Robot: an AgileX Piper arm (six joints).
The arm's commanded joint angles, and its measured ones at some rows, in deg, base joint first. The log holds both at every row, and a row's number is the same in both.
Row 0, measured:
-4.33, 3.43, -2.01, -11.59, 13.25, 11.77
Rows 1 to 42, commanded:
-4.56, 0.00, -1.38, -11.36, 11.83, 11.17
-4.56, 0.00, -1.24, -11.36, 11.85, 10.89
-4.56, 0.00, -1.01, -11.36, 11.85, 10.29
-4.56, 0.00, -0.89, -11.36, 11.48, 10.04
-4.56, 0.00, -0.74, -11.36, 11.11, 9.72
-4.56, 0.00, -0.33, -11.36, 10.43, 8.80
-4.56, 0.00, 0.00, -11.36, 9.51, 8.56
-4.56, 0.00, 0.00, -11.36, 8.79, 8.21
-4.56, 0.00, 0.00, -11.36, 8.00, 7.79
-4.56, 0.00, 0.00, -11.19, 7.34, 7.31
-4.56, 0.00, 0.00, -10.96, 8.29, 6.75
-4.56, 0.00, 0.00, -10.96, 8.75, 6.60
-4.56, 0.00, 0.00, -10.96, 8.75, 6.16
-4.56, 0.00, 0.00, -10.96, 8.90, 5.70
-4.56, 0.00, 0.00, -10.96, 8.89, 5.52
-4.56, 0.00, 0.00, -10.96, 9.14, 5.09
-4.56, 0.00, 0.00, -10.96, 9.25, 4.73
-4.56, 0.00, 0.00, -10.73, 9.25, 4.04
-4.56, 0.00, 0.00, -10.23, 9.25, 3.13
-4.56, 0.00, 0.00, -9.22, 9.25, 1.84
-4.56, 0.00, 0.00, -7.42, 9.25, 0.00
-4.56, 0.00, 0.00, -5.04, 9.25, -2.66
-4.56, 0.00, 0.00, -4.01, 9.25, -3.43
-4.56, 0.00, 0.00, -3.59, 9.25, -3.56
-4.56, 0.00, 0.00, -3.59, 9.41, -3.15
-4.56, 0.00, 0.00, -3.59, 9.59, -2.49
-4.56, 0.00, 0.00, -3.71, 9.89, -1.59
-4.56, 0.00, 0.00, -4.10, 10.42, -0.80
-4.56, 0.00, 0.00, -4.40, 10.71, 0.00
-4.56, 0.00, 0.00, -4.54, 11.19, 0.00
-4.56, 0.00, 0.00, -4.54, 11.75, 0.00
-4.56, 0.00, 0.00, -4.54, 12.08, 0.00
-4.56, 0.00, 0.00, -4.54, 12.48, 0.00
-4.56, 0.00, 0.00, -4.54, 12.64, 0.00
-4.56, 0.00, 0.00, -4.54, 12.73, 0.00
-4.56, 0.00, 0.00, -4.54, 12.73, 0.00
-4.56, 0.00, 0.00, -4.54, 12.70, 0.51
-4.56, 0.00, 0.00, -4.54, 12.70, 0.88
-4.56, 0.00, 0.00, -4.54, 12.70, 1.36
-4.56, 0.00, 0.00, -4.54, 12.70, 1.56
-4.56, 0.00, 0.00, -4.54, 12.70, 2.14
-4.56, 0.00, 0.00, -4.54, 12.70, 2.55
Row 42, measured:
-4.33, 0.33, -0.12, -4.27, 12.41, 1.18
